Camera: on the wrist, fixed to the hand. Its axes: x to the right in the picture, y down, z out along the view.
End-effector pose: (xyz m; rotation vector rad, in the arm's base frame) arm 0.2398 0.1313 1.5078 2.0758 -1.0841 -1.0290
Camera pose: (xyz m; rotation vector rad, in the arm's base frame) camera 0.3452 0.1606 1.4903 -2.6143 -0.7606 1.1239
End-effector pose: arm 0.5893 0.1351 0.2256 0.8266 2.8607 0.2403
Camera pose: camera 0.5195 0.0778 0.2898 -1.4968 2.7270 -0.1551
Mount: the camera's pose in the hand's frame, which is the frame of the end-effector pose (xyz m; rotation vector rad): 0.0208 -0.0712 -0.0823 0.1716 0.1768 -1.5707
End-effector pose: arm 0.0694 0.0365 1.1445 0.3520 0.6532 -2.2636
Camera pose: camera 0.0079 0.1121 1.0918 -0.0384 -0.6002 2.2537
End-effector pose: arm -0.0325 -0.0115 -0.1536 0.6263 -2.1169 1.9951
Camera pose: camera -0.0355 0.0641 -0.0727 1.4092 -0.6821 1.1287
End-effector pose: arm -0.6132 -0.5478 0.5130 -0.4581 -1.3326 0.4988
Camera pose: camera -0.5232 -0.5958 0.5561 0.7025 -1.0881 -0.7206
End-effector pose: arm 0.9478 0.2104 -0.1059 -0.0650 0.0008 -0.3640
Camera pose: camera 0.9409 0.1314 -0.1833 0.1581 0.0979 -1.9361
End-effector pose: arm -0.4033 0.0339 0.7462 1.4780 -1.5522 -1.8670
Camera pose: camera -0.3182 -0.0003 0.6840 -2.0820 0.1393 1.2367
